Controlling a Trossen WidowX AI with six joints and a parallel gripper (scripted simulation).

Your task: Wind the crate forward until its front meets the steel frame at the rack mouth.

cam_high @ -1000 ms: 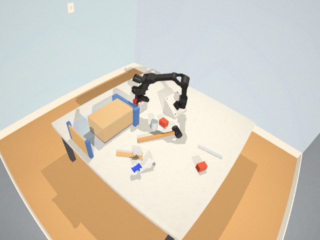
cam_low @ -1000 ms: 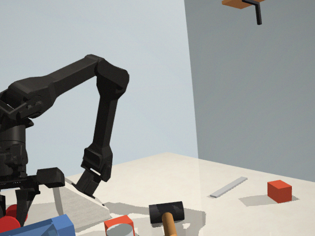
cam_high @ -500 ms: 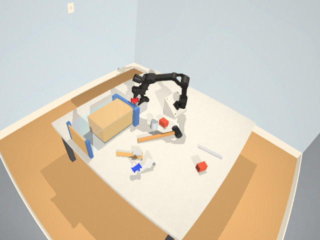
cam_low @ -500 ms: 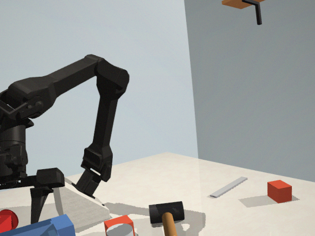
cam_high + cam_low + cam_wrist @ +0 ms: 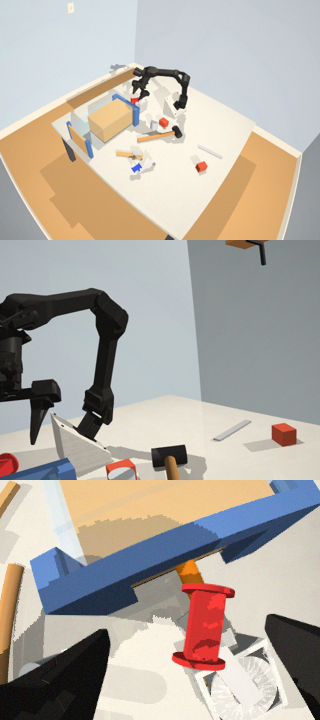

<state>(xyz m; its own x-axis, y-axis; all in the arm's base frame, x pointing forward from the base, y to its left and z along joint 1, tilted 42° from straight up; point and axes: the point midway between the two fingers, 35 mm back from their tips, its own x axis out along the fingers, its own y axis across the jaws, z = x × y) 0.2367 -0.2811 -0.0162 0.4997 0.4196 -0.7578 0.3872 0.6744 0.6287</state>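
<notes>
My gripper tip is 10 mm past the red knob, 10 mm to the left of it and 50 mm above it. Round my gripper tip: grey crank bar 40 mm behind, 20 mm to the right, 80 mm below; grey winch 120 mm behind, 40 mm to the right, 150 mm below; blue frame 50 mm ahead, 50 mm to the right, 80 mm below.
</notes>
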